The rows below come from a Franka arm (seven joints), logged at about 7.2 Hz.
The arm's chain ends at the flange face. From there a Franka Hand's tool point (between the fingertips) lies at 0.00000 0.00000 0.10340 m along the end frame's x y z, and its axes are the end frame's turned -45 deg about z.
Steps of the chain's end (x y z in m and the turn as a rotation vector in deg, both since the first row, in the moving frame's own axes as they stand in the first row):
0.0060, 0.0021, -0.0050, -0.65, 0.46, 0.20
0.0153, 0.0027, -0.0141, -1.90, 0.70, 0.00
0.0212, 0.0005, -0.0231, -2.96, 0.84, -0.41
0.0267, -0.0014, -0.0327, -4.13, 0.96, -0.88
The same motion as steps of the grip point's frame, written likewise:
0.0025, 0.0071, -0.0050, -0.78, -0.13, 0.20
0.0074, 0.0160, -0.0142, -1.84, -0.85, 0.00
0.0120, 0.0202, -0.0232, -2.69, -1.50, -0.41
0.0159, 0.0244, -0.0330, -3.60, -2.24, -0.88

